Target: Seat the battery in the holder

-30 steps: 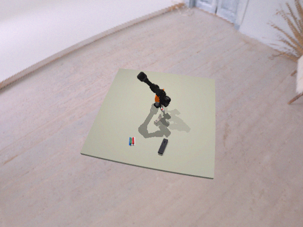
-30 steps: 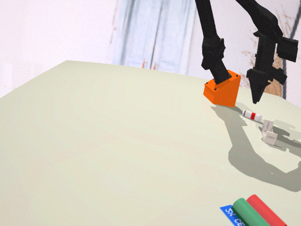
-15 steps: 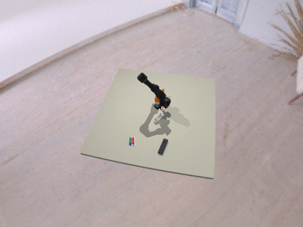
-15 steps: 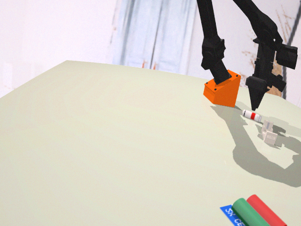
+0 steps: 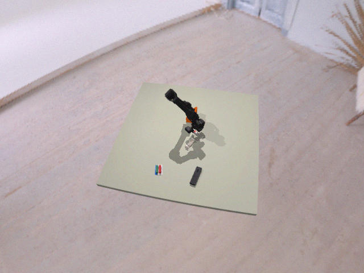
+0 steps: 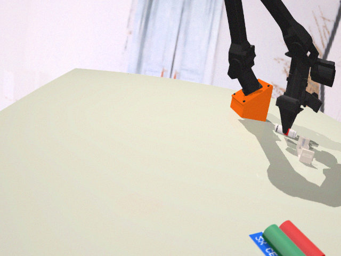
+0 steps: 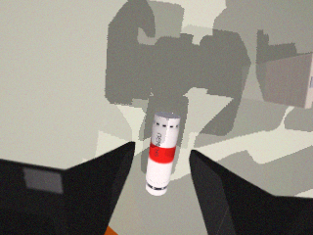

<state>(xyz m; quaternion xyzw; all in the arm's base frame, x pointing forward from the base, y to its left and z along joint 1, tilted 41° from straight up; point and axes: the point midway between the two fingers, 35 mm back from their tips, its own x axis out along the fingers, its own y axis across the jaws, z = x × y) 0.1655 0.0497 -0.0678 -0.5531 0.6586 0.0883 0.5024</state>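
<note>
Now: the white battery right at my gripper tip. Round my gripper tip: black remote: 43 cm ahead, 14 cm to the left, 1 cm above.
</note>
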